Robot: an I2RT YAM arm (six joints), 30 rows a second.
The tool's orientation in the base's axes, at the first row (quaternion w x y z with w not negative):
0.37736, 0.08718, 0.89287, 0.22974
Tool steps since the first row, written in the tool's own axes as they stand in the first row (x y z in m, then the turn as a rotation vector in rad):
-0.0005, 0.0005, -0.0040, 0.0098, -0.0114, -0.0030
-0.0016, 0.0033, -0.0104, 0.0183, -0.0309, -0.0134
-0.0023, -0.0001, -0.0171, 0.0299, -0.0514, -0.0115
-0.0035, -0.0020, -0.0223, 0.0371, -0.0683, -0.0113
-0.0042, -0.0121, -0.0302, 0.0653, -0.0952, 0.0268
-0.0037, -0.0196, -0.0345, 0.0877, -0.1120, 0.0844
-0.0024, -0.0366, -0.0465, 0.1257, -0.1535, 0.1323
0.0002, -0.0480, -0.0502, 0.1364, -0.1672, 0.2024
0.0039, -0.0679, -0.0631, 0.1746, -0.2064, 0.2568
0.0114, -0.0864, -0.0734, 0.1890, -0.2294, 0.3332
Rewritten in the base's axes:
-0.0025, -0.0011, 0.0030, -0.0088, -0.0078, -0.0098
-0.0064, -0.0012, 0.0089, -0.0218, -0.0258, -0.0181
-0.0106, -0.0067, 0.0118, -0.0282, -0.0393, -0.0364
-0.0134, -0.0106, 0.0149, -0.0328, -0.0517, -0.0491
-0.0184, -0.0224, 0.0153, -0.0249, -0.0530, -0.1030
-0.0217, -0.0303, 0.0140, 0.0008, -0.0405, -0.1604
-0.0309, -0.0490, 0.0124, 0.0092, -0.0480, -0.2334
-0.0351, -0.0594, 0.0076, 0.0520, -0.0324, -0.2894
-0.0466, -0.0802, 0.0037, 0.0648, -0.0356, -0.3655
-0.0589, -0.0975, -0.0036, 0.1096, -0.0247, -0.4321

